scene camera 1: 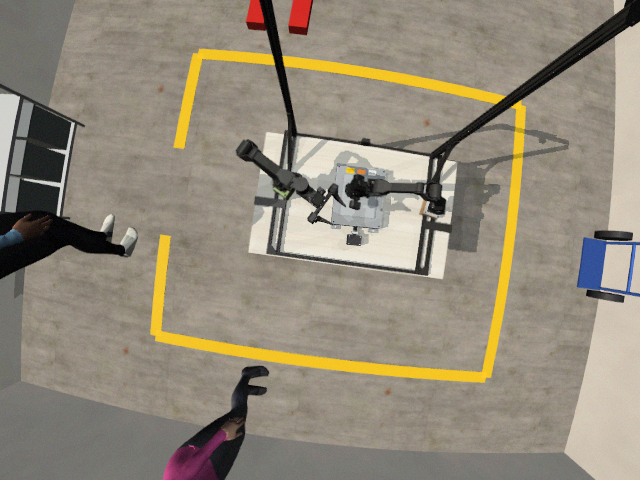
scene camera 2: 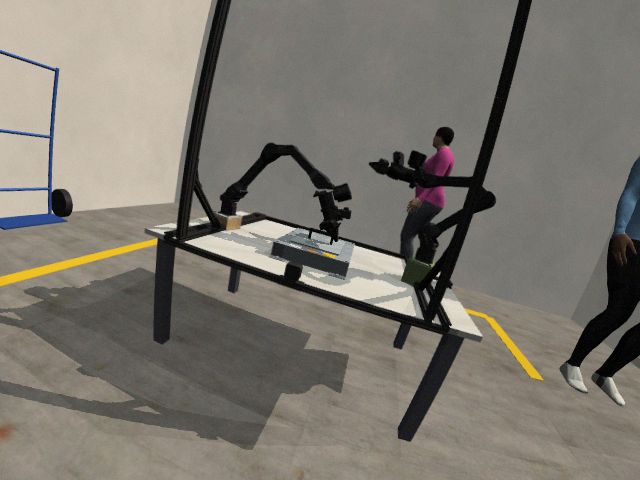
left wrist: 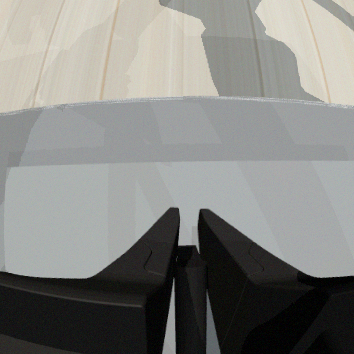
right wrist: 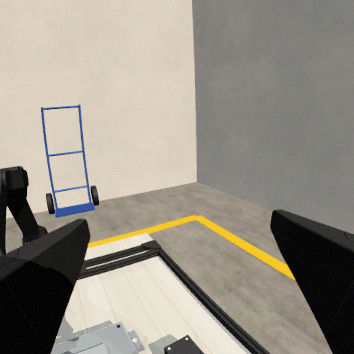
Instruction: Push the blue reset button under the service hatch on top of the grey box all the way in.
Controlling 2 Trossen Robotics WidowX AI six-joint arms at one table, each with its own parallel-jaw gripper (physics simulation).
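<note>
The grey box (scene camera 1: 366, 216) (scene camera 2: 309, 253) (right wrist: 102, 338) stands in the middle of the table (scene camera 1: 394, 248) (scene camera 2: 375, 281) (left wrist: 88, 53). My left gripper (scene camera 1: 355, 199) (scene camera 2: 330, 232) (left wrist: 187, 216) is down on the box top, shut on the thin dark hatch handle (left wrist: 189, 261). The pale grey hatch panel (left wrist: 88, 211) fills the left wrist view. The blue reset button is hidden. My right gripper (scene camera 1: 323, 206) (scene camera 2: 376, 166) (right wrist: 180, 224) is open and empty, held high above the table beside the box.
A person in a pink shirt (scene camera 2: 434, 190) (scene camera 1: 206, 450) walks beyond the table; another person's feet (scene camera 1: 120, 234) show at the left. A blue hand truck (right wrist: 74, 209) leans on the wall. Black frame posts (scene camera 2: 199, 119) rise from the table corners. A small black part (scene camera 2: 292, 272) sits at the table's edge.
</note>
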